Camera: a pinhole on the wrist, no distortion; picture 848 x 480 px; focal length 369.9 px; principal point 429.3 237.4 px. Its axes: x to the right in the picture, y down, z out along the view. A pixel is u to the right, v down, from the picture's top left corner.
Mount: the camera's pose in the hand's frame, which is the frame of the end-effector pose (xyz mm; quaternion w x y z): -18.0 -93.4 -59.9 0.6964 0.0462 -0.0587 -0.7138
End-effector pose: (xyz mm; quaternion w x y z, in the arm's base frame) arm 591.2 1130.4 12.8 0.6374 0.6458 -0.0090 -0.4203
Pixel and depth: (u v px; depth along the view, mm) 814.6 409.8 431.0
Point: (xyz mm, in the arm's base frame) 153.6 844.8 -423.6
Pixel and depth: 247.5 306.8 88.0
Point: 540.8 1123.4 -15.8
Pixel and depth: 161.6 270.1 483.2
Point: 473.1 760.2 322.2
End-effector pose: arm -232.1 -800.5 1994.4 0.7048 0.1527 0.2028 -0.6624
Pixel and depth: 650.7 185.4 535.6
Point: -600.5 -898.5 2507.5
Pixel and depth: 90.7 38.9 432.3
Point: 97.7 -672.4 2409.3
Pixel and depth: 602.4 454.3 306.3
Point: -438.8 -1046.3 2189.8
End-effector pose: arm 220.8 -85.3 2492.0 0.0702 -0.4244 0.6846 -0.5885
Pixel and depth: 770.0 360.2 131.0
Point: 371.6 -133.9 2653.7
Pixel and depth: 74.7 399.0 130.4
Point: 235.4 -158.2 2450.2
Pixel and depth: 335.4 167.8 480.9
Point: 549.7 -269.7 2267.5
